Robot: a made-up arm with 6 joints. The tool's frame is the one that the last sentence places.
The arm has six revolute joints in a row. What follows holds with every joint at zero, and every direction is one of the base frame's.
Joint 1 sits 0.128 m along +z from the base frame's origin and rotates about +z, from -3.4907 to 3.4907 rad.
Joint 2 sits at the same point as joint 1 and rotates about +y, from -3.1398 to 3.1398 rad.
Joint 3 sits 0.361 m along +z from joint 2 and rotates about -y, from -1.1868 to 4.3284 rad.
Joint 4 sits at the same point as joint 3 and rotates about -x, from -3.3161 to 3.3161 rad.
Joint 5 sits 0.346 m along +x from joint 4 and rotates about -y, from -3.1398 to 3.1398 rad.
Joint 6 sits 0.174 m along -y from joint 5 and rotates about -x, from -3.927 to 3.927 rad.
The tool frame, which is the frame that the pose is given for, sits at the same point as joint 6; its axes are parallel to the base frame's.
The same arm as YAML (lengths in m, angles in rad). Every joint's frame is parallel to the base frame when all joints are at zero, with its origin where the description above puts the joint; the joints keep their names.
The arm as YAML. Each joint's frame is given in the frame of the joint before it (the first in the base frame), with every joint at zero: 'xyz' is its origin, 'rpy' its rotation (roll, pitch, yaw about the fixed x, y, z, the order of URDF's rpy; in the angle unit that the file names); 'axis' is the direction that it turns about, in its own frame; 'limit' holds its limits. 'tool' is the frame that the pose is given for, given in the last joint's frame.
units:
  length: m
  angle: rad
joints:
  - name: joint 1
    type: revolute
    origin:
      xyz: [0.0, 0.0, 0.128]
      rpy: [0.0, 0.0, 0.0]
    axis: [0.0, 0.0, 1.0]
    limit:
      lower: -3.4907
      upper: 3.4907
  - name: joint 2
    type: revolute
    origin:
      xyz: [0.0, 0.0, 0.0]
      rpy: [0.0, 0.0, 0.0]
    axis: [0.0, 1.0, 0.0]
    limit:
      lower: -3.1398
      upper: 3.1398
  - name: joint 3
    type: revolute
    origin:
      xyz: [0.0, 0.0, 0.361]
      rpy: [0.0, 0.0, 0.0]
    axis: [0.0, -1.0, 0.0]
    limit:
      lower: -1.1868
      upper: 4.3284
  - name: joint 4
    type: revolute
    origin:
      xyz: [0.0, 0.0, 0.0]
      rpy: [0.0, 0.0, 0.0]
    axis: [-1.0, 0.0, 0.0]
    limit:
      lower: -3.3161
      upper: 3.3161
  - name: joint 5
    type: revolute
    origin:
      xyz: [0.346, 0.0, 0.0]
      rpy: [0.0, 0.0, 0.0]
    axis: [0.0, -1.0, 0.0]
    limit:
      lower: -3.1398
      upper: 3.1398
  - name: joint 6
    type: revolute
    origin:
      xyz: [0.0, -0.174, 0.0]
      rpy: [0.0, 0.0, 0.0]
    axis: [-1.0, 0.0, 0.0]
    limit:
      lower: -3.927
      upper: 3.927
tool:
  origin:
    xyz: [0.0, 0.0, 0.0]
    rpy: [0.0, 0.0, 0.0]

